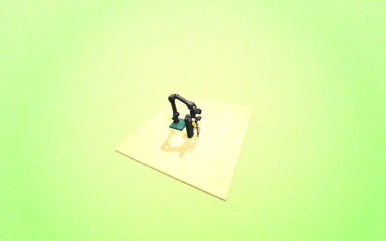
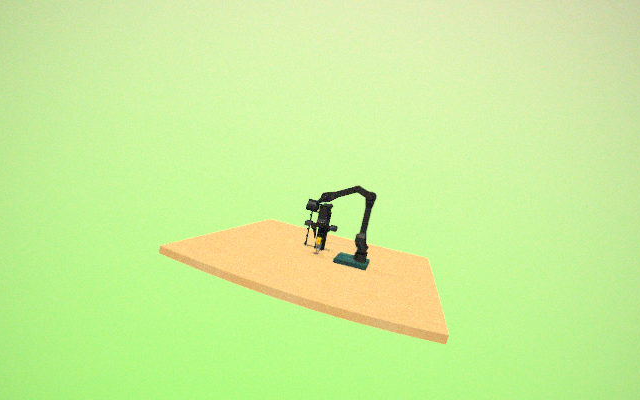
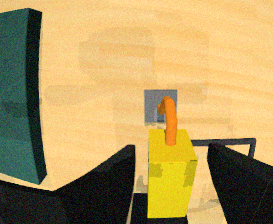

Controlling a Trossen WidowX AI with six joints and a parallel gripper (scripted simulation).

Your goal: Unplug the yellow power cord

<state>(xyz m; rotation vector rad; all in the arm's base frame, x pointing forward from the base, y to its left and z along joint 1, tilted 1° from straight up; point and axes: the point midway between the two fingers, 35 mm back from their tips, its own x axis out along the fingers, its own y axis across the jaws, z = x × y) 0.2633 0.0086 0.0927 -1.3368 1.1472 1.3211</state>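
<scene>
Now: the yellow plug 1 cm ahead of my gripper tip and 4 cm to the right of it.
</scene>
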